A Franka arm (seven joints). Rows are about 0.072 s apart.
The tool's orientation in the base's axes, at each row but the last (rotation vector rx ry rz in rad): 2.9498 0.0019 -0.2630; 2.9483 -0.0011 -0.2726; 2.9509 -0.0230 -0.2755; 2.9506 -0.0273 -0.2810; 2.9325 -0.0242 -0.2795; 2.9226 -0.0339 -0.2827; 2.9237 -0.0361 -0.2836; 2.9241 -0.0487 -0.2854; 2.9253 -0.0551 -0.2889; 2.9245 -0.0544 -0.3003; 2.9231 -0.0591 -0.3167; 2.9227 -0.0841 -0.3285
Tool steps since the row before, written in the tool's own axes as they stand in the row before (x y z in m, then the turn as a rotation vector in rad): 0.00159 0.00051 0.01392 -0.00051 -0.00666 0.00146; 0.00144 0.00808 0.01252 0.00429 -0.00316 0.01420; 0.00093 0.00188 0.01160 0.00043 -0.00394 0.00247; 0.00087 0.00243 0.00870 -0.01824 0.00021 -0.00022; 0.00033 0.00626 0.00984 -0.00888 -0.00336 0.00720; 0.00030 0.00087 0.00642 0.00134 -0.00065 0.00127; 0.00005 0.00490 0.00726 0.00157 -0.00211 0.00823; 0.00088 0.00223 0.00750 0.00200 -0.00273 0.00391; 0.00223 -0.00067 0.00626 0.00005 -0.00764 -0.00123; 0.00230 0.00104 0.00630 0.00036 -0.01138 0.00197; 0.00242 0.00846 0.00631 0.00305 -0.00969 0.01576; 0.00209 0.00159 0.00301 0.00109 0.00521 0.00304
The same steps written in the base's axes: -0.00087 -0.00301 -0.01367 -0.00087 0.00630 -0.00251; -0.00073 -0.01021 -0.01092 0.00158 0.00049 -0.01508; -0.00123 -0.00391 -0.01105 -0.00004 0.00343 -0.00317; -0.00079 -0.00394 -0.00814 -0.01787 0.00047 0.00364; -0.00152 -0.00804 -0.00832 -0.01009 0.00222 -0.00594; -0.00094 -0.00215 -0.00605 0.00107 0.00032 -0.00160; -0.00137 -0.00625 -0.00599 -0.00004 0.00036 -0.00863; -0.00063 -0.00371 -0.00692 0.00124 0.00180 -0.00469; 0.00096 -0.00069 -0.00657 0.00042 0.00772 -0.00038; 0.00094 -0.00238 -0.00629 0.00013 0.01074 -0.00427; 0.00085 -0.00965 -0.00483 -0.00025 0.00624 -0.01768; 0.00130 -0.00229 -0.00300 0.00020 -0.00576 -0.00208
